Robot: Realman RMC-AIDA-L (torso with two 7-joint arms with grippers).
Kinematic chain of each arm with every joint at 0, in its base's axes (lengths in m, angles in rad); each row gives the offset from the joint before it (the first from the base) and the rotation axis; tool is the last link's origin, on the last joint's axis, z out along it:
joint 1: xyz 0 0 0.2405 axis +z
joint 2: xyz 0 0 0 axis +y
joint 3: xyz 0 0 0.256 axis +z
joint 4: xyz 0 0 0 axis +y
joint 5: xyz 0 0 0.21 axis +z
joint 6: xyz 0 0 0 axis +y
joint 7: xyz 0 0 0.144 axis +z
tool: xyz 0 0 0
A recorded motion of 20 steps. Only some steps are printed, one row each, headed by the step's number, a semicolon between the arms.
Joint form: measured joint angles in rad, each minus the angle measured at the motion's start. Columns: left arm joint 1, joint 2, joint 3, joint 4, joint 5, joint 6, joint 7; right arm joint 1, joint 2, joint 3, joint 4, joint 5, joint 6, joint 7.
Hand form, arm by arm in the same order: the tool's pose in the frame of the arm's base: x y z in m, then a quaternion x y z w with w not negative. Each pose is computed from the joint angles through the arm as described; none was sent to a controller.
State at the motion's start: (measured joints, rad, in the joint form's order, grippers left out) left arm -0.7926 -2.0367 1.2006 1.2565 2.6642 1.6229 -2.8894; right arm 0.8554 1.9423 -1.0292 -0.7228 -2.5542 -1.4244 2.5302
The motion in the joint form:
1: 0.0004 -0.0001 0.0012 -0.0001 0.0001 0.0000 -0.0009; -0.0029 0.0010 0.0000 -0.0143 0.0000 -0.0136 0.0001
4: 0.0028 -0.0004 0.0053 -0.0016 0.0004 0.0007 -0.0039; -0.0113 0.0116 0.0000 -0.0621 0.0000 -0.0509 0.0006
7: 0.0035 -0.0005 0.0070 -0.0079 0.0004 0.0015 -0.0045; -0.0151 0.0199 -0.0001 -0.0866 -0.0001 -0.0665 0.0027
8: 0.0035 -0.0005 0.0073 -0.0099 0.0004 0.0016 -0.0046; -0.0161 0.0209 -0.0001 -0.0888 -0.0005 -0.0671 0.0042
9: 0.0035 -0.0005 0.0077 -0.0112 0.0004 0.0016 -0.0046; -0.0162 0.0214 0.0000 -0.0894 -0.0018 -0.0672 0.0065
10: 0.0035 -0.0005 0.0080 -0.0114 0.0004 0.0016 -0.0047; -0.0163 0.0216 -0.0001 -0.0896 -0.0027 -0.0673 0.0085
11: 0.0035 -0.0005 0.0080 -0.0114 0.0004 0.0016 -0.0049; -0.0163 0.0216 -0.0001 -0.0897 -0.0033 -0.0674 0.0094
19: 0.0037 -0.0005 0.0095 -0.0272 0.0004 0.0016 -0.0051; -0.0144 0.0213 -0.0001 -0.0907 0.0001 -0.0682 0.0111
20: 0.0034 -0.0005 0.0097 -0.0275 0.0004 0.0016 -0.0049; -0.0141 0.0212 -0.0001 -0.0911 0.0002 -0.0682 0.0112
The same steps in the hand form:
1: -0.1555 0.3948 0.0370 -0.83682 -0.47846 0.13422 0.22977; 0.2285 0.4093 0.0251 -0.84943 0.49166 -0.11519 0.15320
4: -0.1566 0.3940 0.0361 -0.83585 -0.48003 0.13632 0.22879; 0.2220 0.4064 0.0262 -0.85497 0.48408 -0.11485 0.14661
7: -0.1580 0.3934 0.0350 -0.83486 -0.48208 0.13877 0.22660; 0.2181 0.4050 0.0257 -0.85771 0.48040 -0.11362 0.14364
8: -0.1584 0.3933 0.0347 -0.83459 -0.48266 0.13940 0.22600; 0.2181 0.4048 0.0255 -0.85748 0.48083 -0.11344 0.14373
9: -0.1586 0.3932 0.0345 -0.83445 -0.48293 0.13986 0.22561; 0.2181 0.4047 0.0255 -0.85693 0.48165 -0.11369 0.14405
10: -0.1587 0.3932 0.0344 -0.83444 -0.48294 0.14001 0.22554; 0.2182 0.4046 0.0254 -0.85642 0.48244 -0.11396 0.14426
11: -0.1587 0.3932 0.0344 -0.83439 -0.48303 0.13999 0.22556; 0.2183 0.4046 0.0255 -0.85617 0.48278 -0.11417 0.14443
19: -0.1618 0.3923 0.0322 -0.83220 -0.48754 0.14443 0.22109; 0.2169 0.4051 0.0256 -0.85657 0.48259 -0.11244 0.14403
20: -0.1617 0.3923 0.0322 -0.83231 -0.48736 0.14457 0.22100; 0.2167 0.4053 0.0257 -0.85668 0.48238 -0.11232 0.14421

